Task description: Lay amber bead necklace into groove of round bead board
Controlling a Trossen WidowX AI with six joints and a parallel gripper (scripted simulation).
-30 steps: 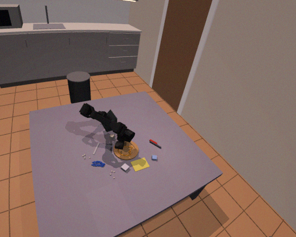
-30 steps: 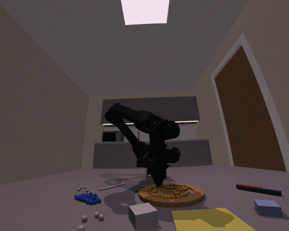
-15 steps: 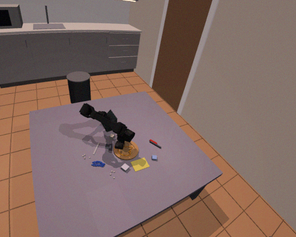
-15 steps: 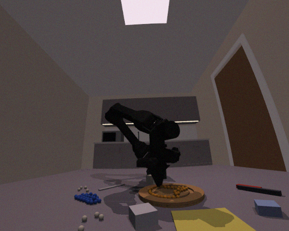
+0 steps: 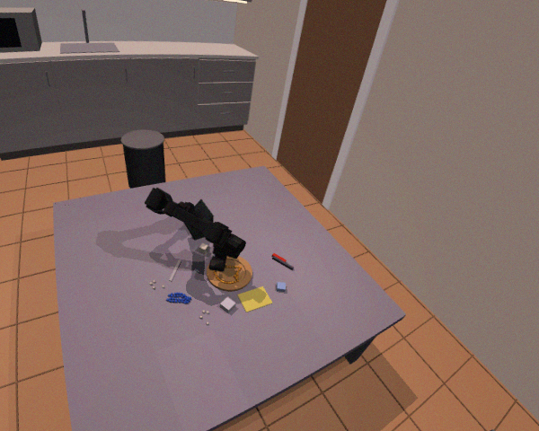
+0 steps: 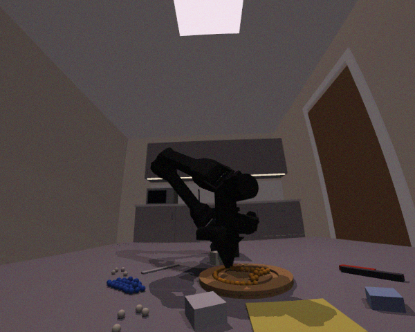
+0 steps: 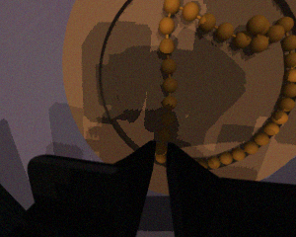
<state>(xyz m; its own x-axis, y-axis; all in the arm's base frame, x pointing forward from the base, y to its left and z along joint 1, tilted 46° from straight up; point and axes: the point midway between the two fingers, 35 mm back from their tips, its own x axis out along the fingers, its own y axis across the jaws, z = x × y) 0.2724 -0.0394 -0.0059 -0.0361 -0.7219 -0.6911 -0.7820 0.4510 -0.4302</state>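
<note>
My gripper tip is now 50 mm short of the round wooden bead board, 30 mm to the right of it and 10 mm above it. Round my gripper tip: grey block: 190 mm ahead, 70 mm to the right; then yellow pad: 220 mm ahead, 50 mm to the left, 20 mm below; then thin rod: 70 mm behind, 180 mm to the right, 10 mm below.
</note>
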